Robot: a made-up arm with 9 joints. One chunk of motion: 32 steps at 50 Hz.
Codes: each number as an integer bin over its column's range. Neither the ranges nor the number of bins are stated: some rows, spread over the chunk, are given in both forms.
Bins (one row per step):
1: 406 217 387 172 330 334 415 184 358
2: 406 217 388 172 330 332 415 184 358
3: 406 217 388 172 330 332 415 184 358
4: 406 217 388 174 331 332 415 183 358
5: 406 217 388 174 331 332 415 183 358
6: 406 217 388 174 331 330 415 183 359
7: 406 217 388 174 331 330 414 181 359
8: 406 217 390 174 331 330 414 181 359
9: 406 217 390 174 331 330 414 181 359
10: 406 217 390 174 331 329 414 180 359
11: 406 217 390 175 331 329 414 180 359
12: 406 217 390 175 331 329 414 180 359
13: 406 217 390 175 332 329 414 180 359
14: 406 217 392 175 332 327 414 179 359
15: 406 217 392 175 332 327 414 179 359
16: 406 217 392 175 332 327 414 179 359
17: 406 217 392 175 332 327 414 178 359
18: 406 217 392 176 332 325 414 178 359
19: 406 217 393 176 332 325 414 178 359
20: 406 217 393 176 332 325 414 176 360
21: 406 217 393 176 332 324 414 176 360
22: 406 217 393 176 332 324 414 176 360
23: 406 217 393 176 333 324 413 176 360
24: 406 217 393 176 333 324 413 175 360
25: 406 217 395 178 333 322 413 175 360
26: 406 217 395 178 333 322 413 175 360
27: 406 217 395 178 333 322 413 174 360
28: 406 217 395 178 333 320 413 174 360
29: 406 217 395 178 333 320 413 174 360
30: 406 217 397 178 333 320 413 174 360
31: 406 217 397 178 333 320 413 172 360
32: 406 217 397 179 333 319 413 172 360
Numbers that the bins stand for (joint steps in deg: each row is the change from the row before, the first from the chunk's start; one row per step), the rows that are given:
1: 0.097 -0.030 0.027 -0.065 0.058 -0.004 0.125 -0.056 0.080
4: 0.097 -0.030 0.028 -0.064 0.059 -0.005 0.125 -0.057 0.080
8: 0.097 -0.030 0.029 -0.064 0.059 -0.006 0.124 -0.058 0.081
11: 0.097 -0.030 0.029 -0.063 0.059 -0.007 0.124 -0.059 0.081
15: 0.097 -0.030 0.030 -0.063 0.060 -0.008 0.124 -0.060 0.081
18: 0.097 -0.030 0.030 -0.062 0.060 -0.009 0.124 -0.061 0.081
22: 0.097 -0.030 0.031 -0.062 0.060 -0.010 0.124 -0.062 0.082
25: 0.097 -0.030 0.032 -0.061 0.061 -0.011 0.123 -0.063 0.082
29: 0.097 -0.030 0.032 -0.061 0.061 -0.012 0.123 -0.064 0.082
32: 0.097 -0.030 0.033 -0.060 0.061 -0.013 0.123 -0.065 0.082
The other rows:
2: 0.097 -0.030 0.028 -0.065 0.058 -0.005 0.125 -0.056 0.080
3: 0.097 -0.030 0.028 -0.065 0.058 -0.005 0.125 -0.056 0.080
5: 0.097 -0.030 0.028 -0.064 0.059 -0.005 0.125 -0.057 0.080
6: 0.097 -0.030 0.028 -0.064 0.059 -0.006 0.125 -0.057 0.081
7: 0.097 -0.030 0.028 -0.064 0.059 -0.006 0.124 -0.058 0.081
9: 0.097 -0.030 0.029 -0.064 0.059 -0.006 0.124 -0.058 0.081
10: 0.097 -0.030 0.029 -0.064 0.059 -0.007 0.124 -0.059 0.081
12: 0.097 -0.030 0.029 -0.063 0.059 -0.007 0.124 -0.059 0.081
13: 0.097 -0.030 0.029 -0.063 0.060 -0.007 0.124 -0.059 0.081
14: 0.097 -0.030 0.030 -0.063 0.060 -0.008 0.124 -0.060 0.081
16: 0.097 -0.030 0.030 -0.063 0.060 -0.008 0.124 -0.060 0.081
17: 0.097 -0.030 0.030 -0.063 0.060 -0.008 0.124 -0.061 0.081
19: 0.097 -0.030 0.031 -0.062 0.060 -0.009 0.124 -0.061 0.081
20: 0.097 -0.030 0.031 -0.062 0.060 -0.009 0.124 -0.062 0.082
21: 0.097 -0.030 0.031 -0.062 0.060 -0.010 0.124 -0.062 0.082
23: 0.097 -0.030 0.031 -0.062 0.061 -0.010 0.123 -0.062 0.082
24: 0.097 -0.030 0.031 -0.062 0.061 -0.010 0.123 -0.063 0.082
26: 0.097 -0.030 0.032 -0.061 0.061 -0.011 0.123 -0.063 0.082
27: 0.097 -0.030 0.032 -0.061 0.061 -0.011 0.123 -0.064 0.082
28: 0.097 -0.030 0.032 -0.061 0.061 -0.012 0.123 -0.064 0.082
30: 0.097 -0.030 0.033 -0.061 0.061 -0.012 0.123 -0.064 0.082
31: 0.097 -0.030 0.033 -0.061 0.061 -0.012 0.123 -0.065 0.082

